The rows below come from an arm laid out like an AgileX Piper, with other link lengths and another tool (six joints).
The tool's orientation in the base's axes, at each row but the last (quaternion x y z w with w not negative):
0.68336, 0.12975, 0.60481, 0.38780
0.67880, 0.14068, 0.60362, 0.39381
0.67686, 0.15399, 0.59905, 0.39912
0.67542, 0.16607, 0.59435, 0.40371
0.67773, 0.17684, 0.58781, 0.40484
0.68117, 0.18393, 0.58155, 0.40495
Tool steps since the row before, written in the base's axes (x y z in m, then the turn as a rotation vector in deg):
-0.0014, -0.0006, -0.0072, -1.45, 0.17, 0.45
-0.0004, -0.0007, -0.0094, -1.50, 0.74, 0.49
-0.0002, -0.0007, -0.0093, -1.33, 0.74, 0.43
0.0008, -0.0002, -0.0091, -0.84, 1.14, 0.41
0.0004, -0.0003, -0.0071, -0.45, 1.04, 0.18
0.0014, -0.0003, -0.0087, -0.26, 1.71, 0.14
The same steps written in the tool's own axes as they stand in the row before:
-0.0059, -0.0041, -0.0013, 0.10, 0.62, -1.39
-0.0072, -0.0061, -0.0005, 0.49, 0.29, -1.65
-0.0069, -0.0062, -0.0003, 0.49, 0.20, -1.49
-0.0060, -0.0068, 0.0005, 0.88, -0.19, -1.17
-0.0048, -0.0053, 0.0003, 0.75, -0.39, -0.77
-0.0055, -0.0068, 0.0014, 1.26, -0.87, -0.82

